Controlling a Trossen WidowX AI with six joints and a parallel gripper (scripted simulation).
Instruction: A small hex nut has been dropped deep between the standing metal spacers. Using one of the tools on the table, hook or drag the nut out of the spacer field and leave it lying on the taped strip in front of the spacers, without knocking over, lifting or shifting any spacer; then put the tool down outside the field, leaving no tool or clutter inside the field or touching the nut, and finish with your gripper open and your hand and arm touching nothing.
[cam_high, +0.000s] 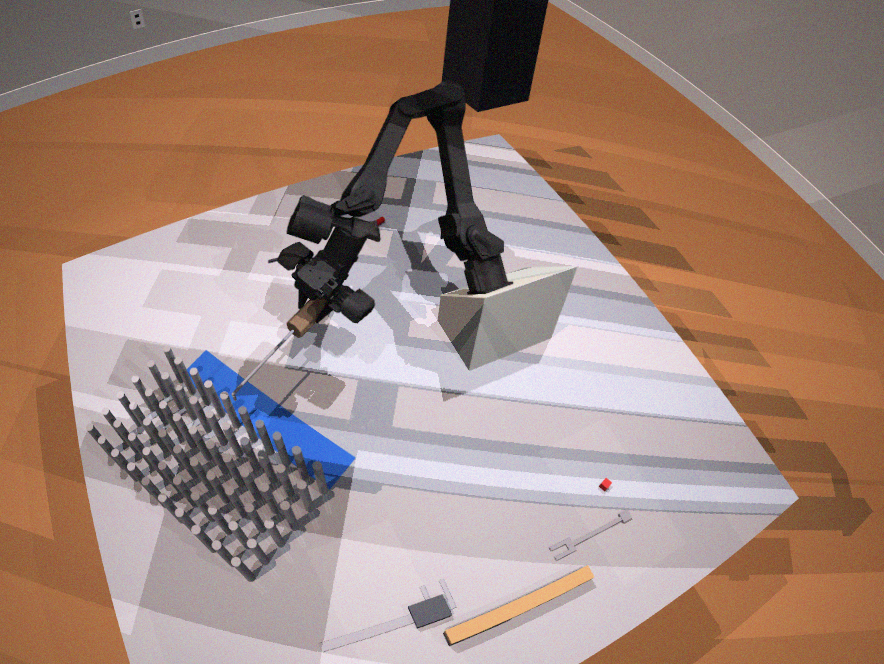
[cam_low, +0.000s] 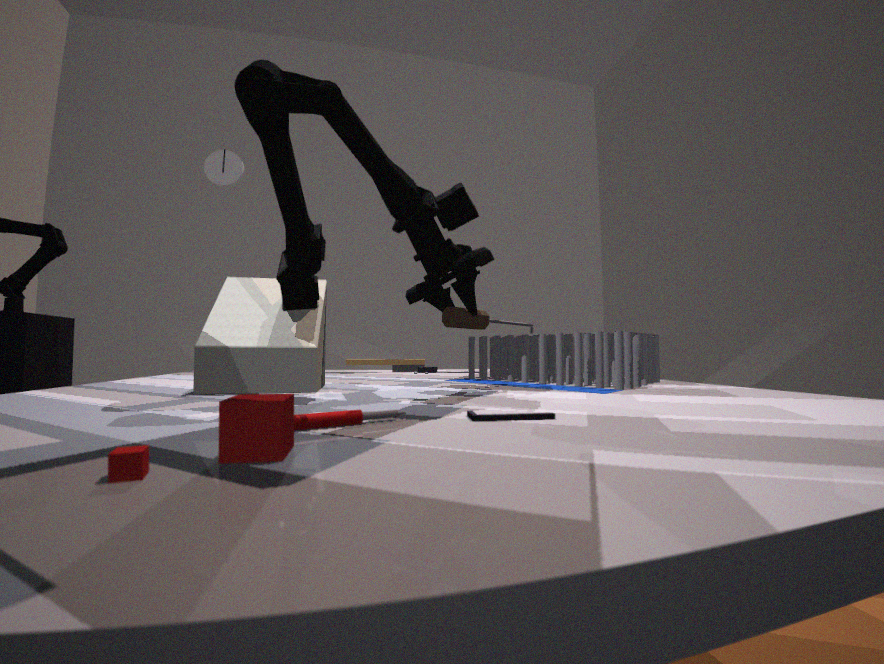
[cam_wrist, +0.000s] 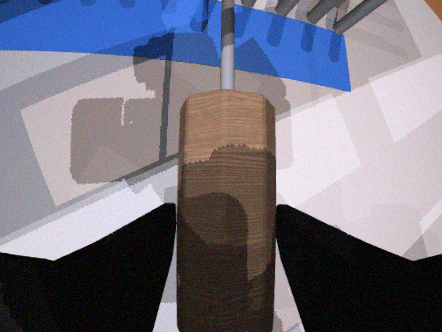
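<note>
Right now the blue taped strip is 150 mm ahead of my gripper tip, 130 mm below it and 70 mm to the left of it. From my gripper tip the other things lie so: red-handled screwdriver 250 mm to the right, 220 mm behind, 120 mm below; then black bar 270 mm to the right, 130 mm below, 80 mm behind; then hook tool 90 mm ahead, 40 mm to the left, 10 mm below.
</note>
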